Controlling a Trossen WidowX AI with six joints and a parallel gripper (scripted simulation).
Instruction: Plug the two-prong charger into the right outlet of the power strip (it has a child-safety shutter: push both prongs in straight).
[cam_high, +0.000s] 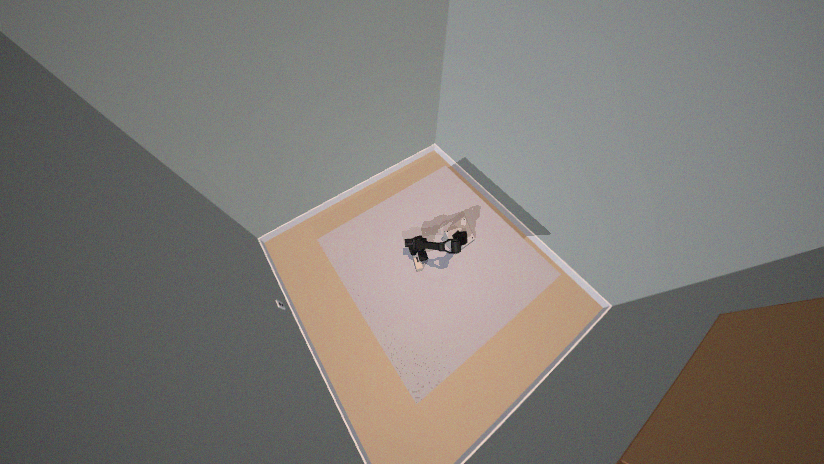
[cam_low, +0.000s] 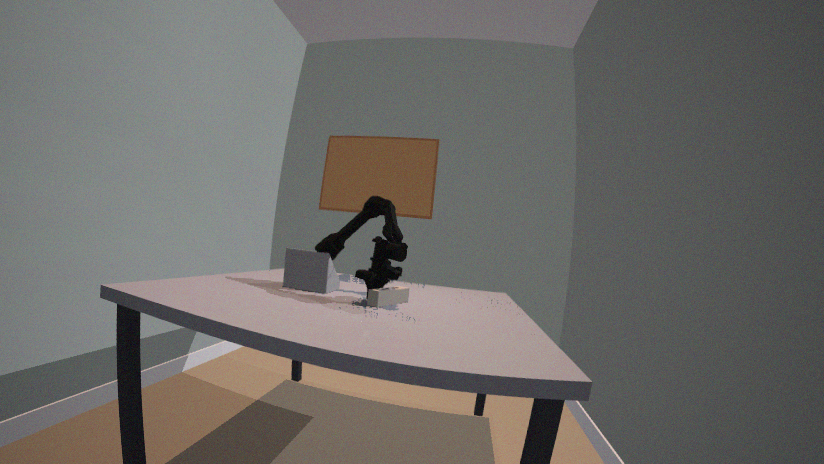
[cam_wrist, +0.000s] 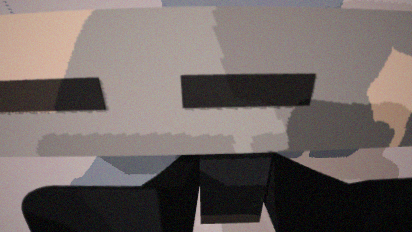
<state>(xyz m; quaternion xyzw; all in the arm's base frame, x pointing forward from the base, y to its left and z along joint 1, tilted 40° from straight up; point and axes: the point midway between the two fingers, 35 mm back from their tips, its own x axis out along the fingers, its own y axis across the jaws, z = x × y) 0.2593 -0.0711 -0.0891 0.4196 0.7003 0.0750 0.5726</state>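
My gripper tip is 20 mm short of the black charger, 10 mm to the left of it and 10 mm below it.
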